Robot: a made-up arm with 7 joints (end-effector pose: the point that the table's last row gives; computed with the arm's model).
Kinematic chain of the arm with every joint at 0, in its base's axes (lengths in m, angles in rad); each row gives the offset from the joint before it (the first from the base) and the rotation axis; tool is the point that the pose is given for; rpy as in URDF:
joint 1: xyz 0 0 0.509 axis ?
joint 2: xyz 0 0 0 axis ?
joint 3: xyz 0 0 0.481 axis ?
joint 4: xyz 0.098 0 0 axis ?
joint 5: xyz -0.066 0 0.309 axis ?
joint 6: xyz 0 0 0 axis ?
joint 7: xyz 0.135 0 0 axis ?
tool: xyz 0 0 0 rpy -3.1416 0 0
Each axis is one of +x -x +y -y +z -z.
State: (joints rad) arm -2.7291 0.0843 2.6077 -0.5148 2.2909 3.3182 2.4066
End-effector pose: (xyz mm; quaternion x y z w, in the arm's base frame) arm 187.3 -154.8 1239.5 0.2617 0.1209 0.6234 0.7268
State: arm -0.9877 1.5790 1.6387 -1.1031 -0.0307 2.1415 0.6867
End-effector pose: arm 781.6 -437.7 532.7 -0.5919 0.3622 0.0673 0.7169
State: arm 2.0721 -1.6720 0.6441 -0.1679 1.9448 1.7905 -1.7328
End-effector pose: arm 405.0 -839.9 525.2 0.9093 0.2894 -0.2569 0.1530
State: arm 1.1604 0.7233 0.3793 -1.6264 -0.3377 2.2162 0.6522
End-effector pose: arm 100.4 777.9 644.5 0.8712 0.4898 -0.0112 0.0330
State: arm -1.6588 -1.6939 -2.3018 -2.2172 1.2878 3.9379 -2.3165
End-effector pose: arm -145.3 403.0 175.4 -0.1255 -0.9729 0.1936 0.0161
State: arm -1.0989 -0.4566 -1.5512 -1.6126 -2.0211 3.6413 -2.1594
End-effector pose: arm -354.3 -54.9 994.5 0.5040 0.5071 -0.6824 0.1521
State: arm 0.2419 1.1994 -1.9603 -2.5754 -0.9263 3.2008 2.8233
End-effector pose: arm 355.2 -319.9 662.8 -0.0125 -0.7547 0.4869 0.4395
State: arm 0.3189 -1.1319 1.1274 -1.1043 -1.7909 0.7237 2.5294
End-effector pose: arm -631.4 140.9 1064.6 0.0994 0.6424 -0.5384 0.5363
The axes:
joint 1: +z
joint 2: +y
joint 3: +z
joint 4: -y
joint 5: +z
joint 6: -y
joint 7: -z

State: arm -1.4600 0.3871 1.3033 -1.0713 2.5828 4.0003 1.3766
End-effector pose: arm 295.9 -296.4 993.6 0.6349 0.5743 0.1886 0.4811
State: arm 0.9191 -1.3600 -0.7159 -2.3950 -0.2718 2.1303 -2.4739
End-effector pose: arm 134.0 -324.8 933.7 0.1302 0.8619 0.4254 0.2432
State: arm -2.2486 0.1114 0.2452 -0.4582 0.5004 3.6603 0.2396
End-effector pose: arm -127.2 -91.7 1269.7 -0.1182 -0.0793 0.7780 0.6119
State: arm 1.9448 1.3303 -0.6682 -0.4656 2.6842 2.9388 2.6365
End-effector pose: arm -72.6 812.3 499.0 0.1075 -0.7123 -0.6885 0.0839
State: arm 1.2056 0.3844 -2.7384 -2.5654 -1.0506 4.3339 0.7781
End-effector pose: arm 110.2 -124.4 946.3 0.6739 -0.1751 0.6758 0.2418
